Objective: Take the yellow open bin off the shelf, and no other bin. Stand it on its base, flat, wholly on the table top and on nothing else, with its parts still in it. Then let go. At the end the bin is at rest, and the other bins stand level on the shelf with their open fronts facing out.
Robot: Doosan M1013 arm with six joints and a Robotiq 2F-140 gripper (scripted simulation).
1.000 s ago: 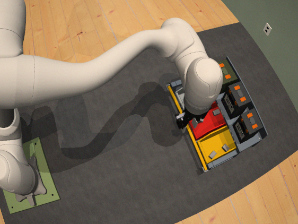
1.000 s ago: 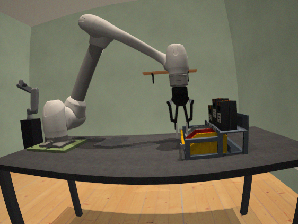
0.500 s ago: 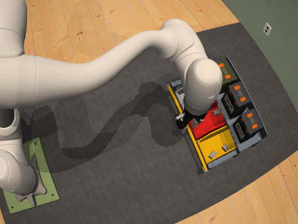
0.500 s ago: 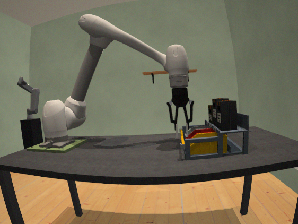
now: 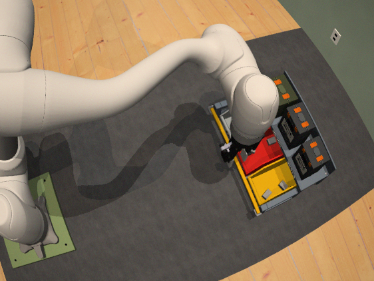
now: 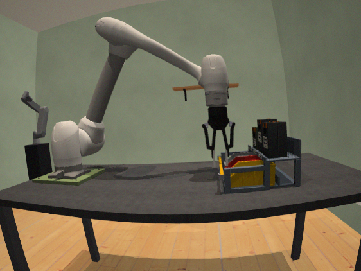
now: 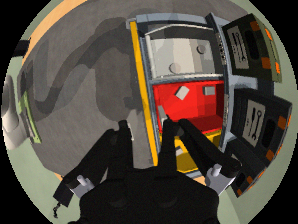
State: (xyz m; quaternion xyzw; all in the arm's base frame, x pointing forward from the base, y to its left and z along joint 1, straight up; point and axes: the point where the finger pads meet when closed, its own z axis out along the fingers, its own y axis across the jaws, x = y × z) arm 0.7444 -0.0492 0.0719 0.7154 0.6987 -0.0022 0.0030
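My hand is 30 mm above the yellow bar. From my hand the other things lie so: yellow open bin 100 mm ahead, 110 mm to the right, 50 mm below; then grey bin 110 mm ahead, 110 mm to the left, 50 mm below; then red bin 100 mm ahead, 50 mm below.
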